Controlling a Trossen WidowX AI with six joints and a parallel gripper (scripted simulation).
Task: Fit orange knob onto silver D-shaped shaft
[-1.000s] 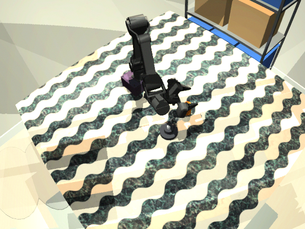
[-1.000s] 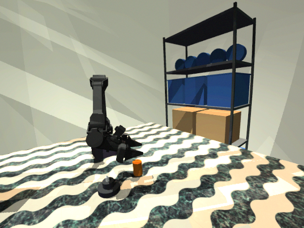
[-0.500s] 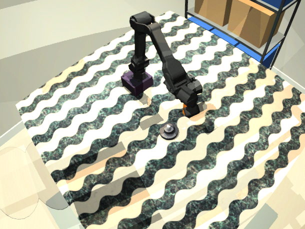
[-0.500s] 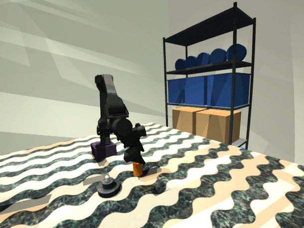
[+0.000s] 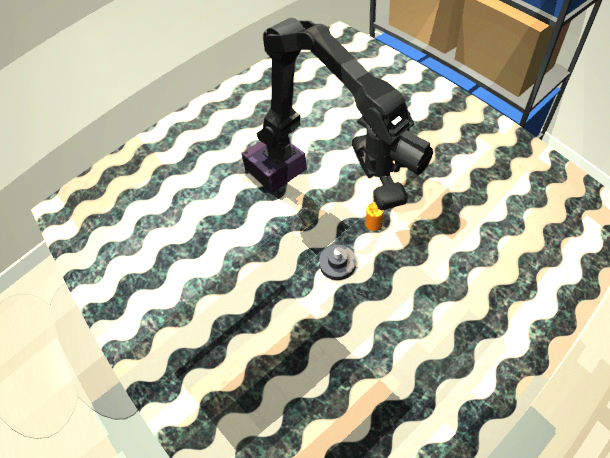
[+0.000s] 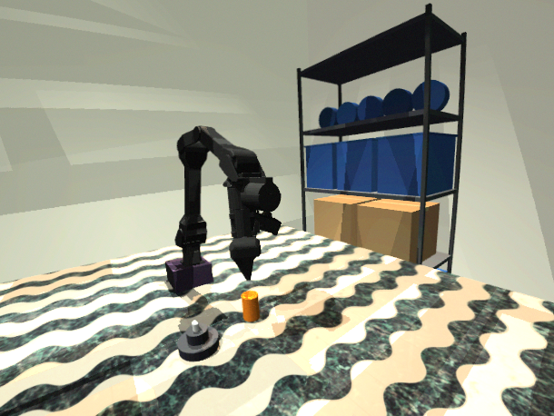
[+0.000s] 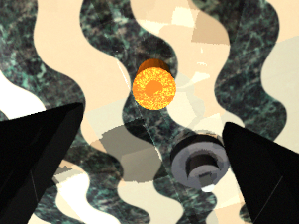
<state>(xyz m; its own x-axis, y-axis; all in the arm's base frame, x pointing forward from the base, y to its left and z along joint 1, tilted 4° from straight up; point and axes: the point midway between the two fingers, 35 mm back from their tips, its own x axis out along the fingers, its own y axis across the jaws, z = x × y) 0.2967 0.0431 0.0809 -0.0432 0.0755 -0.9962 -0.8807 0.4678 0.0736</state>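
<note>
My gripper tip is 80 mm above the orange knob. Also, from my gripper tip: round grey pedestal 140 mm to the right, 90 mm below, 20 mm ahead.
</note>
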